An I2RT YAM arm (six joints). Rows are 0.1 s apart.
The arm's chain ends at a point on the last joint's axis. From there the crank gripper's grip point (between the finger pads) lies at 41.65 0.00 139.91 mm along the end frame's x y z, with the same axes.
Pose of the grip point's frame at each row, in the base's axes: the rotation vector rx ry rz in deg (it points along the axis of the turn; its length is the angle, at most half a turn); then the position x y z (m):
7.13 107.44 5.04 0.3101 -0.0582 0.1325
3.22 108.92 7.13 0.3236 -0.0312 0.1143
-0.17 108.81 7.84 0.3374 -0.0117 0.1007
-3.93 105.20 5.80 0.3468 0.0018 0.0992
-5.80 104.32 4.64 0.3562 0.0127 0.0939
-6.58 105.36 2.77 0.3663 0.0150 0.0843
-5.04 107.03 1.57 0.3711 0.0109 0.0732
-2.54 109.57 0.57 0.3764 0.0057 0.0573
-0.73 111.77 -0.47 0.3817 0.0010 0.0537
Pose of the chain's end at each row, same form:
7.13 107.44 5.04 0.1892 -0.0633 0.2142
3.22 108.92 7.13 0.2051 -0.0436 0.1986
-0.17 108.81 7.84 0.2192 -0.0280 0.1848
-3.93 105.20 5.80 0.2236 -0.0132 0.1761
-5.80 104.32 4.64 0.2319 -0.0015 0.1691
-6.58 105.36 2.77 0.2431 0.0042 0.1619
-5.04 107.03 1.57 0.2499 0.0039 0.1542
-2.54 109.57 0.57 0.2586 0.0028 0.1435
-0.73 111.77 -0.47 0.2672 0.0015 0.1443

